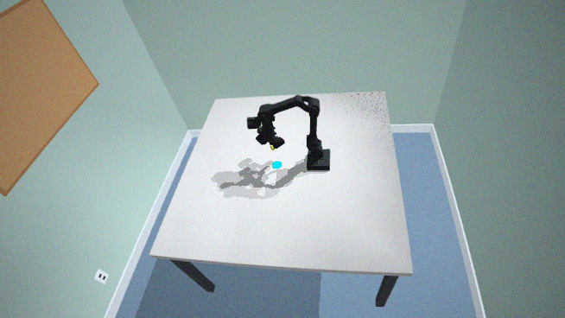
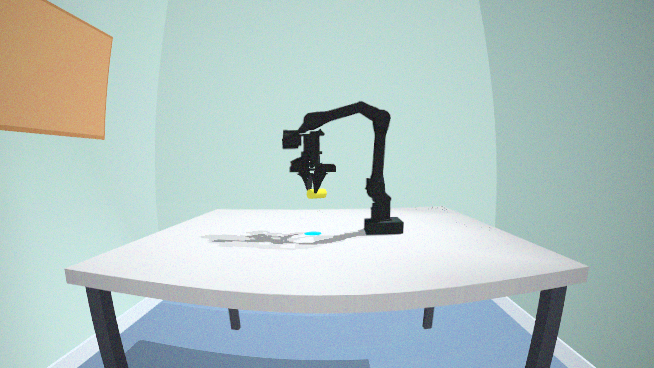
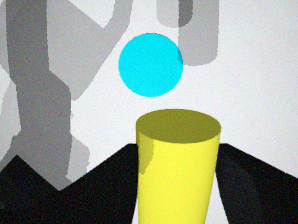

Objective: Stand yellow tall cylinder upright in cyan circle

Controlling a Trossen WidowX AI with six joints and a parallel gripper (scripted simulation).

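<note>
Right now my gripper tip is 140 mm above the cyan circle and 20 mm to the right of it. From my gripper tip the other things lie so: yellow cylinder 20 mm behind, 10 mm to the right.
</note>
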